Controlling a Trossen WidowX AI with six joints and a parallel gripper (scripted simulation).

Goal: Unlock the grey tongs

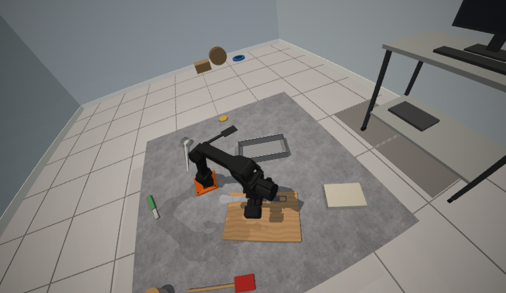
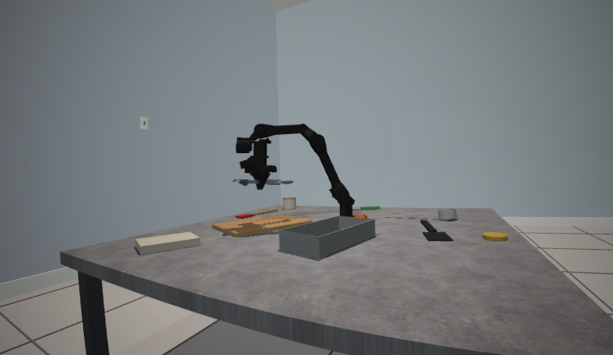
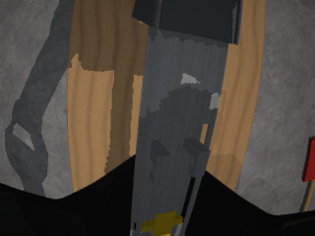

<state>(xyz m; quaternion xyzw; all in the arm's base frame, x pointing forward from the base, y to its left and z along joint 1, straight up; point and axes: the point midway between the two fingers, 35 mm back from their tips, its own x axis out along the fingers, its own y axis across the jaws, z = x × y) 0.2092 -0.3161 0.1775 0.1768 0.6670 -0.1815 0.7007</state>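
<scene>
Now: the yellow lock piece 10 mm behind my gripper tip and 30 mm above it. Also, from my gripper tip: grey roasting tin (180 mm ahead, 370 mm to the left, 130 mm below); cream slab (400 mm ahead, 110 mm to the right, 140 mm below); wooden board (10 mm behind, 150 mm below).
</scene>
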